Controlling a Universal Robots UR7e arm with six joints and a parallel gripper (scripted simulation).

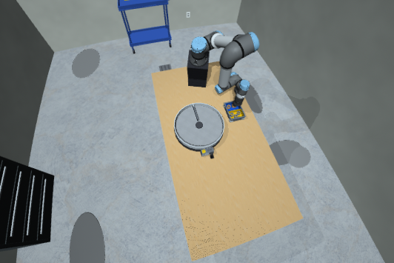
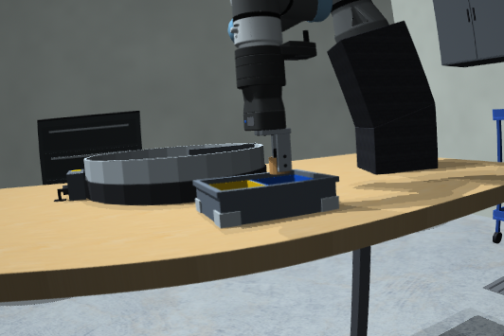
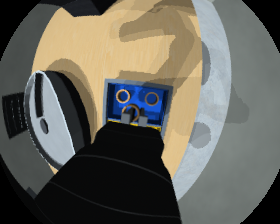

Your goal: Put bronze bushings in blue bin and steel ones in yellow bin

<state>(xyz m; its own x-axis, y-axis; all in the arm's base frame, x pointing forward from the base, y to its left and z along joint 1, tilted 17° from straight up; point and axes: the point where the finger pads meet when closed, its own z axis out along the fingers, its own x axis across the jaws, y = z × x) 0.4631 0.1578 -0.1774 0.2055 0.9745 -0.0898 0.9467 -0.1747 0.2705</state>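
The grey two-part tray lies 5 cm below my hand, 3 cm ahead of it and 1 cm to the right of it. Also, from my hand: round grey turntable: 38 cm to the right, 4 cm ahead, 3 cm below.
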